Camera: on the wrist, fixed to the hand. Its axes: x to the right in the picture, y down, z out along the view.
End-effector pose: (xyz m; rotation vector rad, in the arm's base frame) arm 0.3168 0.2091 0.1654 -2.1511 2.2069 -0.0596
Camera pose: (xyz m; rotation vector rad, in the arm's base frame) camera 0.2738 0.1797 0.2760 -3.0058 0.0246 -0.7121
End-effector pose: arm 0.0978 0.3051 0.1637 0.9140 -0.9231 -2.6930
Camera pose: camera 0.1405 0.2106 0.0989 -1.2776 0.3013 1.3703
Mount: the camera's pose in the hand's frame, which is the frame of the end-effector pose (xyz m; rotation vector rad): 0.0288 0.0345 -0.1137 0.3451 0.2760 -1.5587
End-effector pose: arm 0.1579 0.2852 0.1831 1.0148 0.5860 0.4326
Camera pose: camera 0.1052 0.3933 0.1610 0.5499 1.5146 -0.9517
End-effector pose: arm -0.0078 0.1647 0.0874 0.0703 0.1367 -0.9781
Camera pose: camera 0.0272 0.1740 -0.0294 0.4623 0.2832 -2.5453
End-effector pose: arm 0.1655 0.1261 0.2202 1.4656 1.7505 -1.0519
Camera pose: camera 0.1974 0.2414 0.2453 -0.0482 -2.2534 1.4386
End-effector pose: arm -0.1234 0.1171 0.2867 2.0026 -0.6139 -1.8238
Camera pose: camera -0.0108 0.0698 0.2925 -1.8855 -0.6730 1.1354
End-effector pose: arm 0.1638 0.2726 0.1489 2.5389 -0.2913 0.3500
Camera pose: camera 0.1602 0.3033 0.2672 2.1676 1.8349 0.0862
